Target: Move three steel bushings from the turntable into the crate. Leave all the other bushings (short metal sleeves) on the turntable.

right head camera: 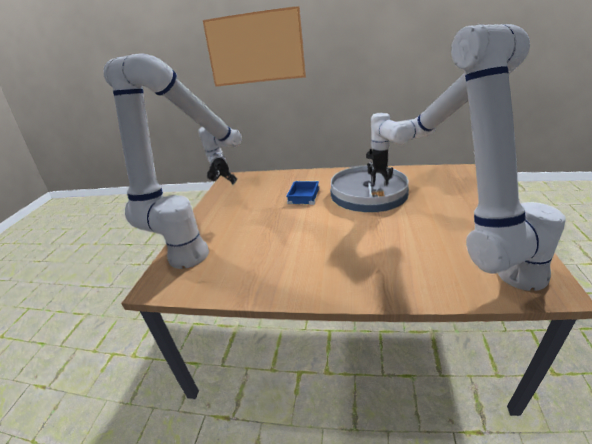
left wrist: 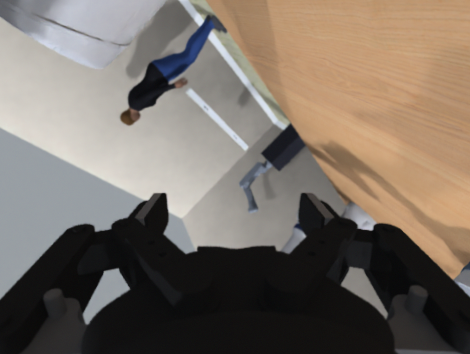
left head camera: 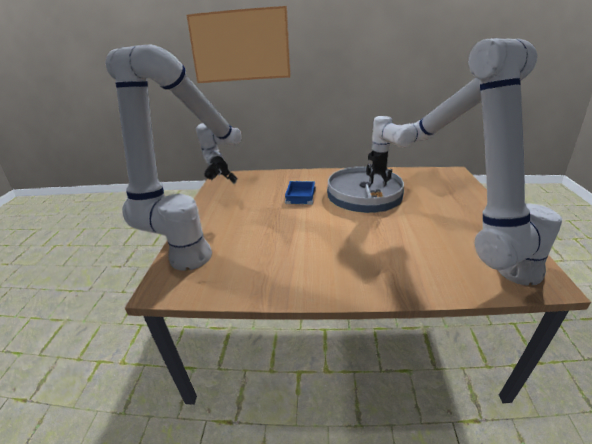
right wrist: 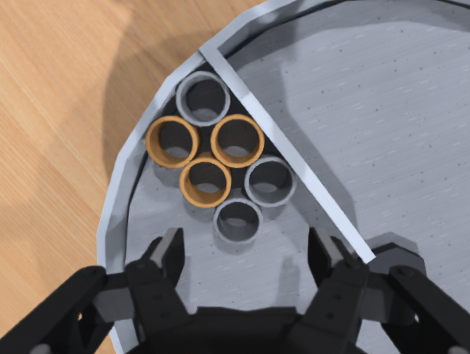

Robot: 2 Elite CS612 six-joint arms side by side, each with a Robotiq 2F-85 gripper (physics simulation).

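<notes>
In the right wrist view, three grey steel bushings stand upright on the turntable (right wrist: 111, 220) (left head camera: 350, 199) (right head camera: 355, 201): one (right wrist: 179, 98) in the corner between rim and divider, one (right wrist: 270, 204) beside the divider, and one (right wrist: 238, 242) at the near end of the cluster. Orange bushings (right wrist: 151, 142) (right wrist: 213, 141) (right wrist: 183, 181) stand among them. My right gripper (right wrist: 245, 244) (left head camera: 379, 182) (right head camera: 381, 182) is open above the turntable, its fingertips either side of the near steel bushing. My left gripper (left wrist: 233, 206) (left head camera: 222, 178) (right head camera: 223, 180) is open and empty, away left. No bushing shows in the blue crate (left head camera: 300, 199) (right head camera: 301, 199).
The straight divider (right wrist: 300, 169) runs from the turntable's raised rim to the dark hub (right wrist: 400, 257). The crate stands left of the turntable on the wooden table (left head camera: 300, 260) (right head camera: 295, 260). A person (left wrist: 145, 90) shows beyond the table in the left wrist view.
</notes>
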